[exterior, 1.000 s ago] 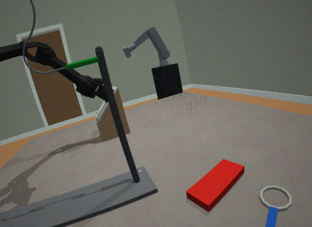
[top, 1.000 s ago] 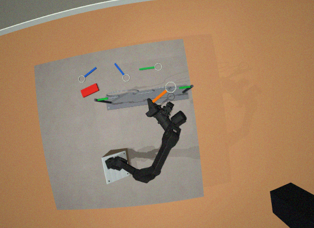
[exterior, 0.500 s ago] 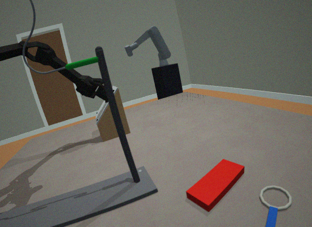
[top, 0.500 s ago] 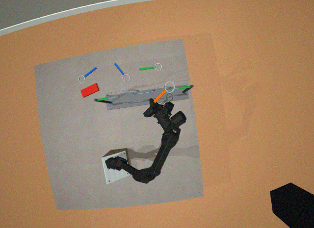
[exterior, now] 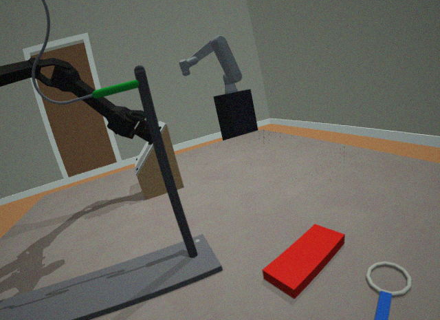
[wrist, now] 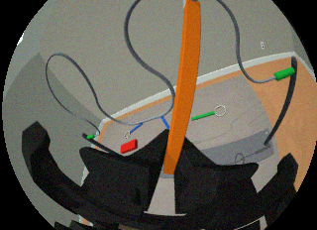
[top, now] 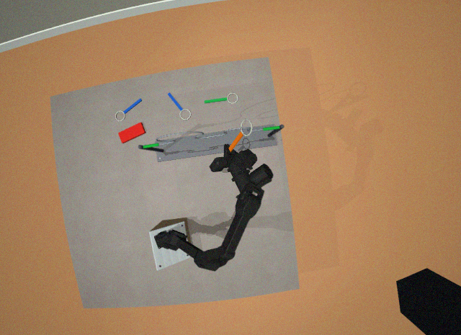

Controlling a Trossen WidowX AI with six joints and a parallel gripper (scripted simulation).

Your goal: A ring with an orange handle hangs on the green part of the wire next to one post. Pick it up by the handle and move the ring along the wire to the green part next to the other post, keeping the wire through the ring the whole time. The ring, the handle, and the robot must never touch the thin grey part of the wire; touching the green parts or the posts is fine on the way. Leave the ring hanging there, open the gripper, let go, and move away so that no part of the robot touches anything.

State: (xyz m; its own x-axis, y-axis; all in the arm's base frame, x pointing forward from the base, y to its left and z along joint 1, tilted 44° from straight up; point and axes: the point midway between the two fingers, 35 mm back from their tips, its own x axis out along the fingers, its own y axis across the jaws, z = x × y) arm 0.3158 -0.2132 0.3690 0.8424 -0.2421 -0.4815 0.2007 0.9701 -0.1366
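Right now the ring with orange handle is 10 mm ahead of my gripper tip, 60 mm to the right of it and 80 mm above it. Round my gripper tip: green-handled ring 260 mm ahead, 60 mm to the right, 330 mm below; then red block 220 mm ahead, 470 mm to the left, 320 mm below.
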